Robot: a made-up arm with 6 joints. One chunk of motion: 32 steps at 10 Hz.
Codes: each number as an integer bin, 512 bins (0 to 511) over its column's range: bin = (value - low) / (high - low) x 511, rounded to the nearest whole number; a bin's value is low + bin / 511 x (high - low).
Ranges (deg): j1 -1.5..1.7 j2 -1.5..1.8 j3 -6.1..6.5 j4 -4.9..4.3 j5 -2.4..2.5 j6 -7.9..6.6
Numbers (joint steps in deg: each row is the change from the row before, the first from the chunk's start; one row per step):
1: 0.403 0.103 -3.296 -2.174 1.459 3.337
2: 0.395 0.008 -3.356 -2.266 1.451 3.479
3: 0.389 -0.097 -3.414 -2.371 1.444 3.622
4: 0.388 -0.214 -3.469 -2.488 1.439 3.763
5: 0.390 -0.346 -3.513 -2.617 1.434 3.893
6: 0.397 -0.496 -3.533 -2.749 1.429 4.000
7: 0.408 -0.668 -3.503 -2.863 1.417 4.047
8: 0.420 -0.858 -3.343 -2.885 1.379 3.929
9: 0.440 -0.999 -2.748 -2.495 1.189 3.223
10: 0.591 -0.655 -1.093 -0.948 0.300 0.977
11: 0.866 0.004 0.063 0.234 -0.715 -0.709
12: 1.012 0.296 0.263 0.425 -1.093 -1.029
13: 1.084 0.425 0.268 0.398 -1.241 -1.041
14: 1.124 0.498 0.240 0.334 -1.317 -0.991
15: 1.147 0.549 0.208 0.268 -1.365 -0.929
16: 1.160 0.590 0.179 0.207 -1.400 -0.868
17: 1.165 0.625 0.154 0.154 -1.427 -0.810
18: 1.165 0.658 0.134 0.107 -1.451 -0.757
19: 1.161 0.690 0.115 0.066 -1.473 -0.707
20: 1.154 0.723 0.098 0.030 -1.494 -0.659
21: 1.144 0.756 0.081 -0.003 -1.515 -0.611
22: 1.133 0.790 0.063 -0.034 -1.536 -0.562
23: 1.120 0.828 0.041 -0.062 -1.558 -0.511
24: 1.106 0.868 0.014 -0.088 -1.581 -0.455
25: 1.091 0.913 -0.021 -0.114 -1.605 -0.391
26: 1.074 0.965 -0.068 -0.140 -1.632 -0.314
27: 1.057 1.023 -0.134 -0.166 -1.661 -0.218
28: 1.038 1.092 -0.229 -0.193 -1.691 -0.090
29: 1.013 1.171 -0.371 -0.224 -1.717 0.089
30: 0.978 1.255 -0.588 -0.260 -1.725 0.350
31: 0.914 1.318 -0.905 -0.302 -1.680 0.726
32: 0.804 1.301 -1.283 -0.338 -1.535 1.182
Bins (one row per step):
1: 304 248 114 151 402 396
2: 303 234 111 146 402 401
3: 302 217 109 140 401 406
4: 301 199 107 134 400 411
5: 302 179 105 127 400 416
6: 303 155 104 119 399 419
7: 305 129 105 113 398 421
8: 307 99 112 112 394 417
9: 310 78 136 134 374 392
10: 334 131 203 220 282 313
11: 378 233 250 285 176 253
12: 401 278 258 296 136 242
13: 413 298 258 294 121 242
14: 419 309 257 291 113 243
15: 423 317 256 287 108 246
16: 425 324 255 284 104 248
17: 426 329 254 281 101 250
18: 426 334 253 278 99 252
19: 425 339 252 276 97 253
20: 424 344 251 274 94 255
21: 422 349 251 272 92 257
22: 420 355 250 270 90 259
23: 418 360 249 269 88 260
24: 416 367 248 267 85 262
25: 414 374 247 266 83 265
26: 411 382 245 264 80 267
27: 408 391 242 263 77 271
28: 405 401 238 261 74 275
29: 401 414 232 260 71 282
30: 396 427 224 258 70 291
31: 385 436 211 255 75 304
32: 368 434 195 253 90 320

